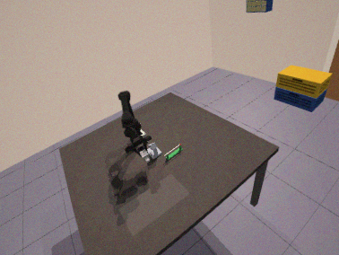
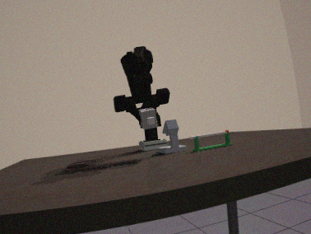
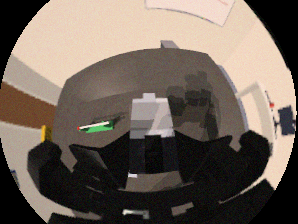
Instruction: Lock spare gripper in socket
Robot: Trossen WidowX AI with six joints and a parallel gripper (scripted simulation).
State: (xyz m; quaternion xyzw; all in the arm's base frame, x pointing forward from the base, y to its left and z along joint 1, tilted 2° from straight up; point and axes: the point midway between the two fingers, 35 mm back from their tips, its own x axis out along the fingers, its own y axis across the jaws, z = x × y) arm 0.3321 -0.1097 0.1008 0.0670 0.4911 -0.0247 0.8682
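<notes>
The grey mount is 80 mm behind my gripper tip, 100 mm to the left of it and 70 mm below it. Also, from my gripper tip: green rack 30 mm ahead, 200 mm to the left, 90 mm below; then spare gripper 10 mm ahead, 10 mm above.
</notes>
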